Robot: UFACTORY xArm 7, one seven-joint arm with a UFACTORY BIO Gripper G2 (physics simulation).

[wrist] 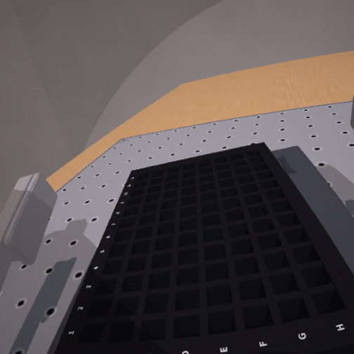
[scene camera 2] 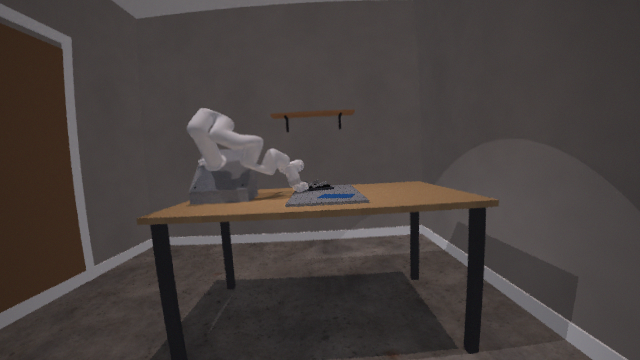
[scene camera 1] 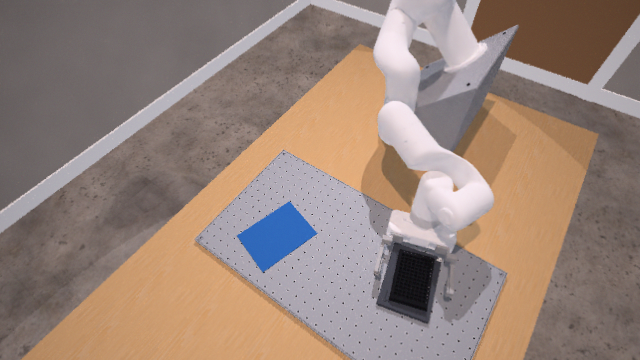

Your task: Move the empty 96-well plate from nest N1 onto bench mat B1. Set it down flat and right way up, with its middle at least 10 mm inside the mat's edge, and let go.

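Frame: origin at the arm's base, x left, y up, z ahead, level; centimetres.
Seen in the pictures: hand at its tool point: [scene camera 2: 319, 182] [scene camera 1: 413, 276]; arm's base at its link origin: [scene camera 2: 215, 163] [scene camera 1: 465, 59].
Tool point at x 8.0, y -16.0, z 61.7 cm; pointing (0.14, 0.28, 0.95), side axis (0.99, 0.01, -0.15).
Note:
Pixels of each thing's middle, then the offset from my tool point to it. "spot": a spot on its surface instead. Level surfaces: height alone.
- black 96-well plate at the middle of its body: [scene camera 1: 412, 278] dz -0.5, dx +0.1, dy -2.1 cm
- dark grey nest N1 at a spot on its surface: [scene camera 1: 406, 309] spot: dz +6.6, dx +1.3, dy -2.9 cm
- blue bench mat B1 at its surface level: dy -3.9 cm
- grey perforated board at its surface level: dy -4.1 cm
- wooden table at its surface level: dy -5.4 cm
The black 96-well plate [scene camera 1: 414, 280] [wrist: 200, 240] lies with its wells up on the dark grey nest N1 [scene camera 1: 406, 309] [wrist: 322, 202]. In the wrist view, more of the nest shows along the plate's H side. My gripper [scene camera 1: 414, 278] [wrist: 194, 159] is open and empty, with its fingers wide apart, one out beyond each long side of the plate. In the wrist view the right finger is mostly cut off by the frame edge. The blue bench mat B1 [scene camera 1: 277, 236] [scene camera 2: 336, 196] lies flat, left of the nest in scene camera 1, with no plate on it.
The nest and mat are on a grey perforated board [scene camera 1: 340, 290] [wrist: 172, 150] on the wooden table [scene camera 1: 320, 120] [scene camera 2: 410, 192] [wrist: 250, 90]. The grey robot base [scene camera 1: 445, 110] [scene camera 2: 220, 192] stands at the table's far end in scene camera 1. A shelf [scene camera 2: 312, 114] hangs on the wall.

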